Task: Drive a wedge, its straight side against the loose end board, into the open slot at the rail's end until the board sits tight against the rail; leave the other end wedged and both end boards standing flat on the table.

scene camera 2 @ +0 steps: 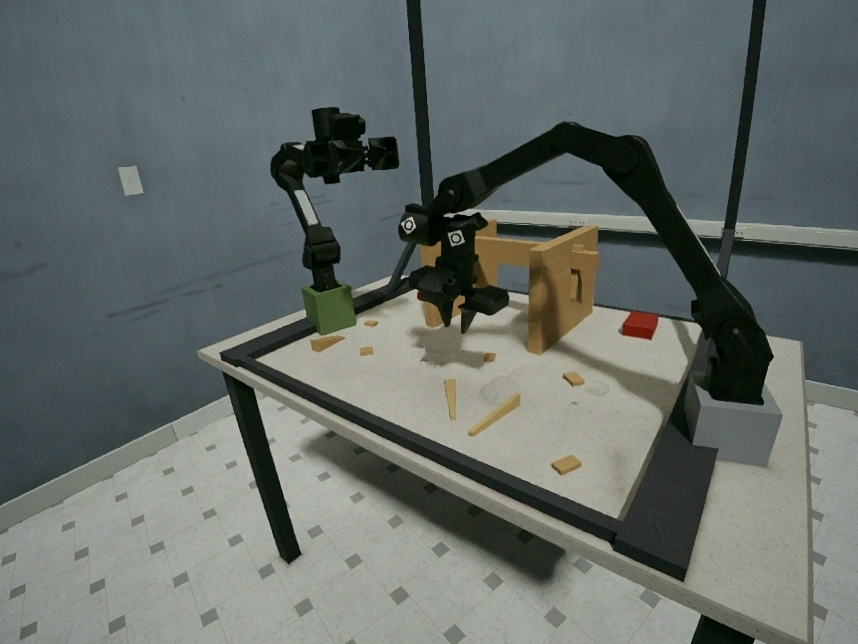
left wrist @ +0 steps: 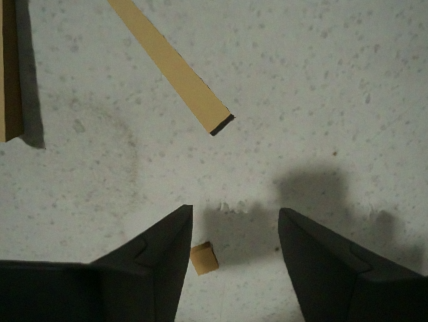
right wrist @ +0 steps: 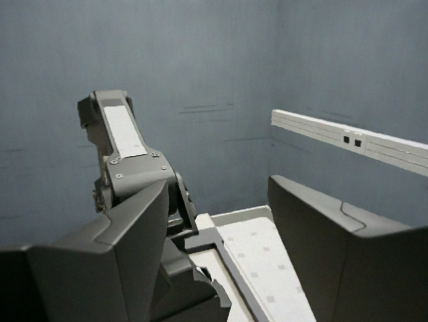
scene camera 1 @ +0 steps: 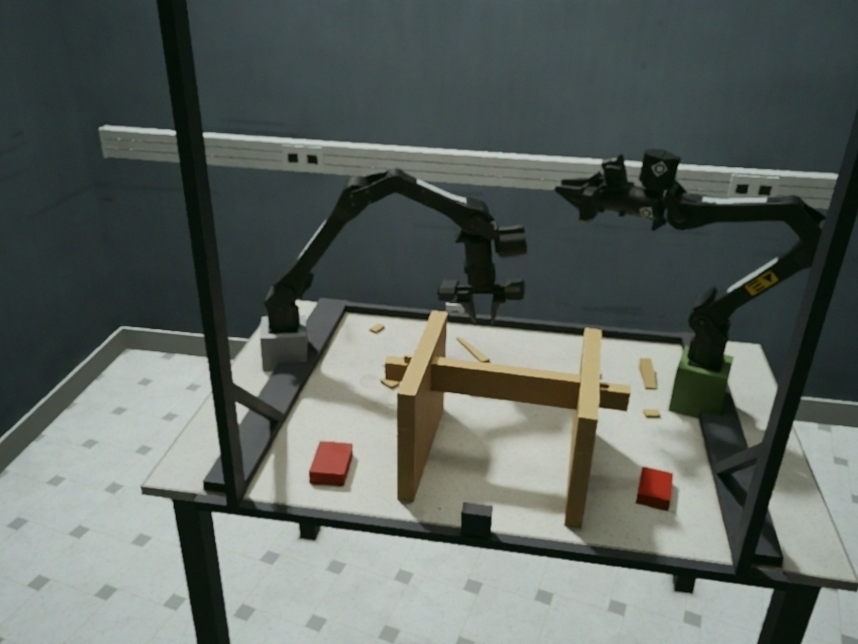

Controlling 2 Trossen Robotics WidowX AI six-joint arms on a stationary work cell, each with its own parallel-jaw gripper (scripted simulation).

In view: my left gripper [scene camera 2: 455,329], my right gripper [scene camera 2: 374,152], a wooden rail [scene camera 1: 533,386], an end board [scene camera 2: 552,313] and an end board [scene camera 2: 487,272].
The wooden rail shows as well in scene camera 2 [scene camera 2: 514,252]. My left gripper is seen too in the left wrist view [left wrist: 235,216] and in scene camera 1 [scene camera 1: 484,325]. My right gripper shows as well in the right wrist view [right wrist: 218,188] and in scene camera 1 [scene camera 1: 558,184]. The left wrist view does not show the wooden rail: it is out of frame. The right wrist view misses the wooden rail: it is out of frame.
